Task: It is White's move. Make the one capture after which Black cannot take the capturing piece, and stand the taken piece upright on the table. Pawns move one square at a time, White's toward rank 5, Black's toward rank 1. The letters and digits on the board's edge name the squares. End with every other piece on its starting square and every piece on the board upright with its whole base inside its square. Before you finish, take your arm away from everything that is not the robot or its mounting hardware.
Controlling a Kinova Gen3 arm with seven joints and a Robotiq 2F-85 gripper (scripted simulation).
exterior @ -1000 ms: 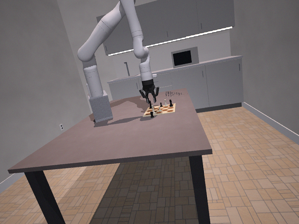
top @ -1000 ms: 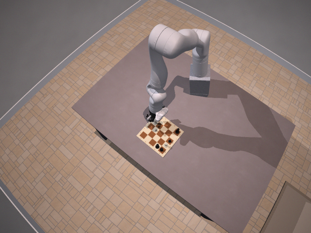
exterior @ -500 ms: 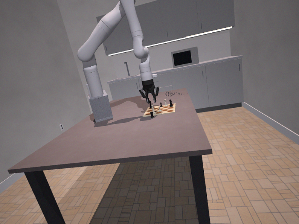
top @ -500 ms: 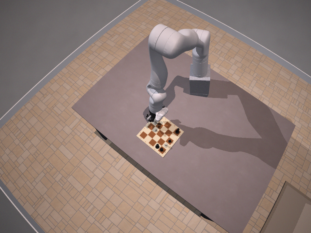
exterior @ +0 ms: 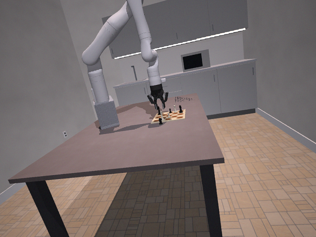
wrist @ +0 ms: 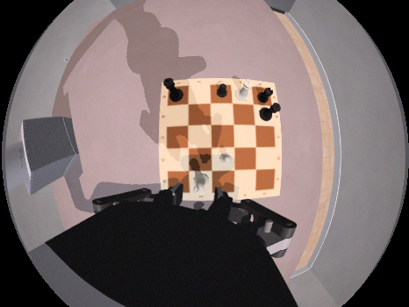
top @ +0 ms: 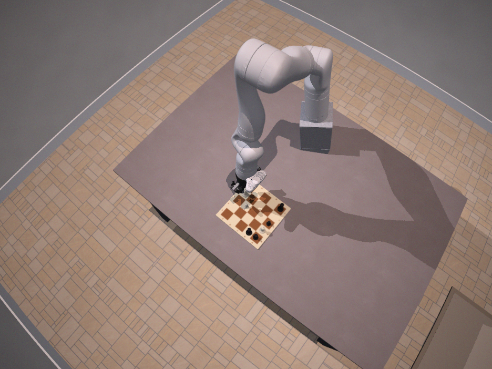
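Right now the chessboard is 9 cm below my hand, 7 cm to the left of it and 5 cm ahead of it. Also, from my hand: black pawn: 14 cm to the left, 8 cm below, 6 cm ahead.
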